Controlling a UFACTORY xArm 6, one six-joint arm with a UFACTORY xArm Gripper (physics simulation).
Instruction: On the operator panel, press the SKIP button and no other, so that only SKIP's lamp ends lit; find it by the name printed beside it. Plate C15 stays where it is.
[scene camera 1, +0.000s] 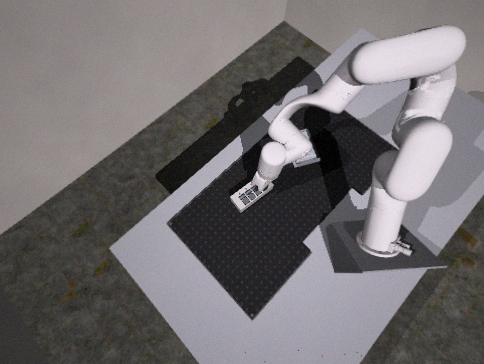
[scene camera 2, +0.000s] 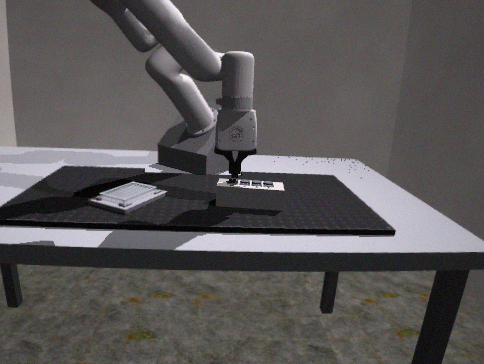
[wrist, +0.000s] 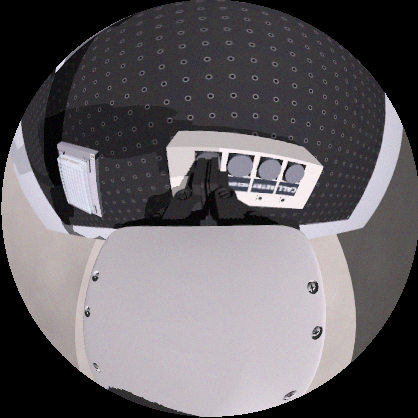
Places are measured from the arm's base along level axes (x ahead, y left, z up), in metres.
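Pixels of known places: gripper, fingertip midpoint: (scene camera 2: 234, 176) (wrist: 209, 171); arm's base, link origin: (scene camera 1: 377, 243) (scene camera 2: 202, 122).
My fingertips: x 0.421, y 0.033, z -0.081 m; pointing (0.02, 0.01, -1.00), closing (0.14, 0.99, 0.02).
For each thing: its top centre in the pictures, then the offset to it from my fingertips. Level surfaces: height alone.
- cream operator panel, top centre: (wrist: 251, 183) (scene camera 2: 250, 183) (scene camera 1: 252, 190) dy +0.037, dx +0.027, dz -0.010 m
- names CALL, top centre: (wrist: 294, 173) dy +0.085, dx +0.021, dz -0.010 m
- RETRY, top centre: (wrist: 269, 169) dy +0.056, dx +0.013, dz -0.010 m
- partly covered RESUME, top centre: (wrist: 239, 166) dy +0.027, dx +0.005, dz -0.010 m
- elimination, top centre: (wrist: 207, 164) dy -0.002, dx -0.003, dz -0.010 m
- Plate C15, top centre: (wrist: 72, 187) (scene camera 2: 129, 189) (scene camera 1: 302, 145) dy -0.265, dx -0.023, dz -0.039 m
- perforated dark mat, surface height: dz -0.065 m
- pale table, surface height: dz -0.078 m
The cream operator panel (scene camera 1: 241, 207) (scene camera 2: 280, 187) (wrist: 240, 140) stands on the dark mat. In the wrist view, round grey buttons sit beside the names CALL (wrist: 295, 172), RETRY (wrist: 270, 169) and a partly covered RESUME (wrist: 240, 165). The end button, SKIP by elimination (wrist: 202, 155), is mostly behind my fingers, which hide its name and lamp. My gripper (scene camera 2: 233, 178) (wrist: 209, 171) is shut and empty, pointing down with its tips at that button; contact cannot be told. The lamps that show look dark. Plate C15 (scene camera 1: 306, 156) (scene camera 2: 129, 195) (wrist: 77, 185) lies apart from the panel.
The perforated dark mat (scene camera 1: 240, 270) (scene camera 2: 320, 215) (wrist: 220, 60) lies on the pale table (scene camera 1: 310, 310) (scene camera 2: 430, 215). The arm's dark base (scene camera 1: 410, 257) (scene camera 2: 182, 152) stands on the table beyond the mat. The arm's shadow crosses the mat and plate area.
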